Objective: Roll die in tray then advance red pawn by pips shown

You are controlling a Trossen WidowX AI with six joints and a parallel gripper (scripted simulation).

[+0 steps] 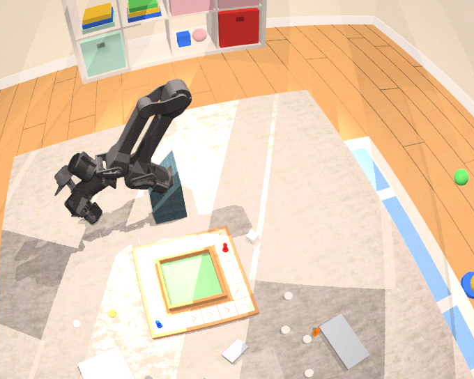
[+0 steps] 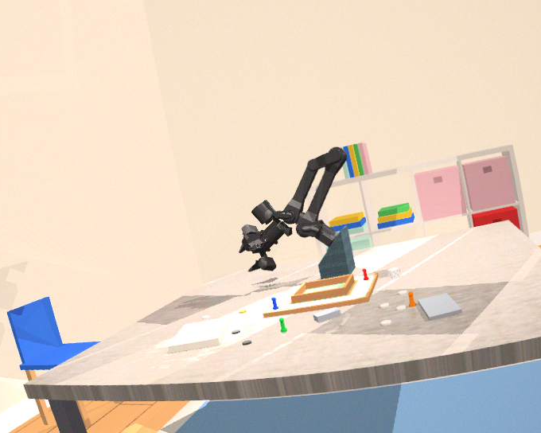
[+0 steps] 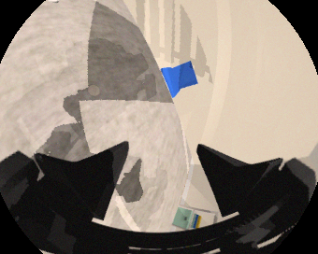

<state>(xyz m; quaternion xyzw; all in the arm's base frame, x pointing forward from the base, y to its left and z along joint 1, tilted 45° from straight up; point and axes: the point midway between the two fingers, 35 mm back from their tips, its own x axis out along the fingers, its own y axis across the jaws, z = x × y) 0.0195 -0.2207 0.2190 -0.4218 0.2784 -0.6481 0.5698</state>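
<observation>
The white die is 150 mm ahead of my gripper tip, 550 mm to the left of it and 90 mm below it. Round my gripper tip: red pawn 170 mm ahead, 470 mm to the left, 70 mm below; then green pawn 550 mm ahead, 360 mm to the left, 80 mm below; then blue pawn 380 mm ahead, 270 mm to the left, 70 mm below.
</observation>
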